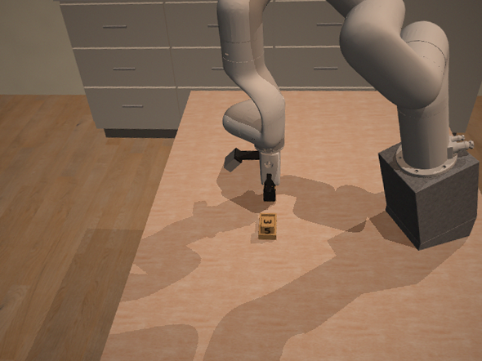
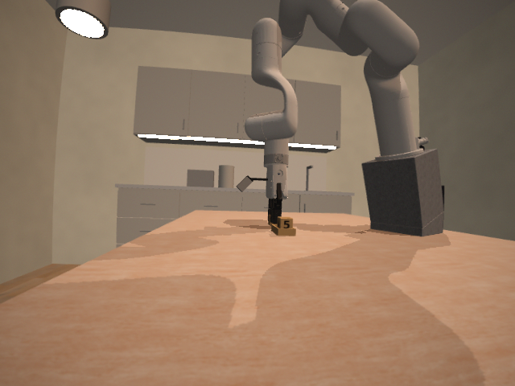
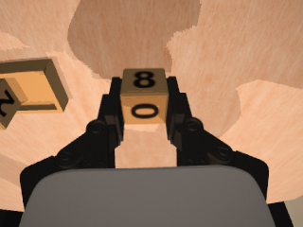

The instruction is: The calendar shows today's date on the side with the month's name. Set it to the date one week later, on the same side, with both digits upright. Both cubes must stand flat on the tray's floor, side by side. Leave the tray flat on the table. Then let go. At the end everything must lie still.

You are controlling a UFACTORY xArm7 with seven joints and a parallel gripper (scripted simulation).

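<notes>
Right now the wooden cube is 10 mm below my hand.
</notes>
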